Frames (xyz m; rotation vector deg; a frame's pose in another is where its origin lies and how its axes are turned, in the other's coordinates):
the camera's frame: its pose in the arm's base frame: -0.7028 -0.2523 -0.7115 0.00 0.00 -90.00
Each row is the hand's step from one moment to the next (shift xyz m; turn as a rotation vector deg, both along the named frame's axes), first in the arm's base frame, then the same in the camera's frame.
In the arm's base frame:
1: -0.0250 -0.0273 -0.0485 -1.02 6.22 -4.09
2: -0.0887 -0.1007 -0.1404 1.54 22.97 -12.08
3: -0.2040 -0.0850 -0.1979 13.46 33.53 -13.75
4: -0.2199 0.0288 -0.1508 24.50 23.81 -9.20
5: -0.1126 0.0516 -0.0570 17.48 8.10 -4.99
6: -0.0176 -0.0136 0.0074 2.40 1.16 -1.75
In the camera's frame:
1: 0.0273 -0.0250 -0.0485 -6.22 -1.02 -4.09
2: 0.1007 -0.0887 -0.1404 -22.97 1.54 -12.08
3: 0.0850 -0.2040 -0.1979 -33.53 13.46 -13.75
4: -0.0288 -0.2199 -0.1508 -23.81 24.50 -9.20
5: -0.0516 -0.1126 -0.0570 -8.10 17.48 -4.99
6: 0.0136 -0.0176 0.0074 -1.16 2.40 -1.75

